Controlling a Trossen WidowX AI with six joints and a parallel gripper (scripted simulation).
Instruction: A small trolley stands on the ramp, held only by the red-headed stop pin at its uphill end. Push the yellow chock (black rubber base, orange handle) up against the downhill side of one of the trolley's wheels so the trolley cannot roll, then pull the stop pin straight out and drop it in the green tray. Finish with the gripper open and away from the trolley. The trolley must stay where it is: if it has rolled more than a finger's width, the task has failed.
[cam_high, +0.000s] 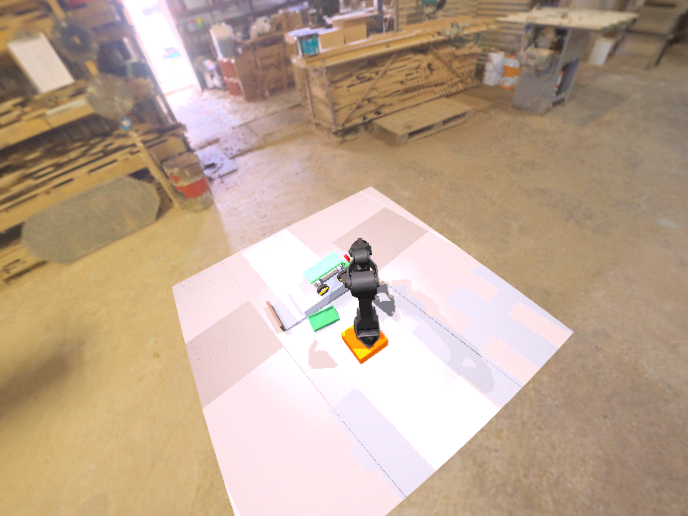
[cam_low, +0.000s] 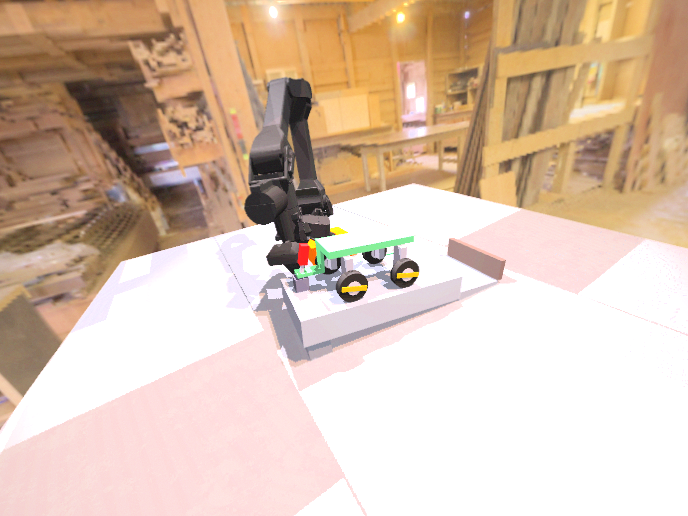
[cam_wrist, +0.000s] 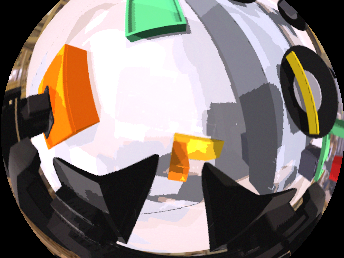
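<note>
Right now my gripper tip is 3 cm above the yellow chock, 1 cm to the left of it and 1 cm short of it. Also, from my gripper tip: grey ramp 16 cm ahead, 7 cm to the left; trolley 16 cm ahead, 7 cm to the left, 6 cm above; red-headed stop pin 12 cm ahead, 8 cm above, 4 cm to the right.
</note>
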